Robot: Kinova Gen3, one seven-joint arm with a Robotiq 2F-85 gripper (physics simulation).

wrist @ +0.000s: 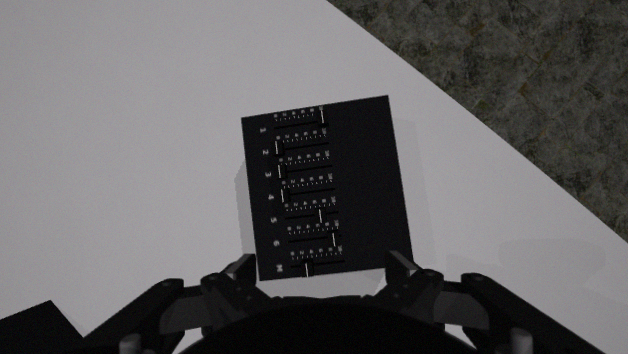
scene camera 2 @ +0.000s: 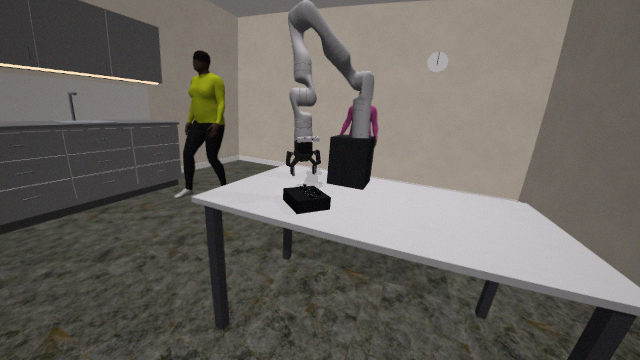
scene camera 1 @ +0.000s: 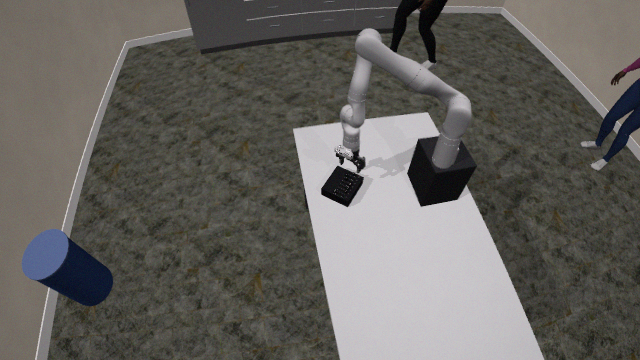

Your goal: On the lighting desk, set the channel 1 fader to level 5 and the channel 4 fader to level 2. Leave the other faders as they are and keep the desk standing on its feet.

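Frame: origin at the arm's base, x right, y ahead, z up, level; millimetres.
Seen in the pictures: gripper, fingertip midpoint: (wrist: 320, 267) (scene camera 2: 303, 174) (scene camera 1: 350, 167); arm's base, link origin: (scene camera 2: 360, 137) (scene camera 1: 441, 160).
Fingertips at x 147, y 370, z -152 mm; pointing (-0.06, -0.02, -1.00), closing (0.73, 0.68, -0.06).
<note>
Offsets run from my fingertips to a thing's top centre. Level surfaces: height alone.
The black lighting desk @[dx -35, dy +40, dz -49 mm] (scene camera 1: 331, 183) (scene camera 2: 304, 204) (wrist: 367, 175) stands flat on the white table; its feet are hidden. In the wrist view, the channel 1 fader @[dx -78, dy +87, dz -49 mm] (wrist: 322, 117) is at about 10 and the channel 4 fader @[dx -58, dy +10, dz -49 mm] (wrist: 285, 195) at about 0. The channel 2 fader @[dx -91, dy +39, dz -49 mm] (wrist: 279, 147) and channel 3 fader @[dx -74, dy +24, dz -49 mm] (wrist: 282, 171) are near 0, channel 5 fader @[dx -20, dy +19, dz -49 mm] (wrist: 320, 215) near 7, channel 6 fader @[dx +2, dy +12, dz -49 mm] (wrist: 334, 239) near 9, M fader @[dx +2, dy -24, dz -49 mm] (wrist: 308, 269) near 3. My gripper (scene camera 1: 350, 166) (scene camera 2: 303, 173) (wrist: 320, 267) is open and empty, above and apart from the desk, towards its M end.
The white table @[dz -117 mm] (scene camera 1: 400, 260) (scene camera 2: 425, 225) (wrist: 125, 150) has an edge close to the desk. The arm's black base block (scene camera 1: 440, 175) (scene camera 2: 350, 162) stands on the table. A blue cylinder (scene camera 1: 75, 272) is off to the left. A person in yellow (scene camera 2: 206, 100) stands behind the table.
</note>
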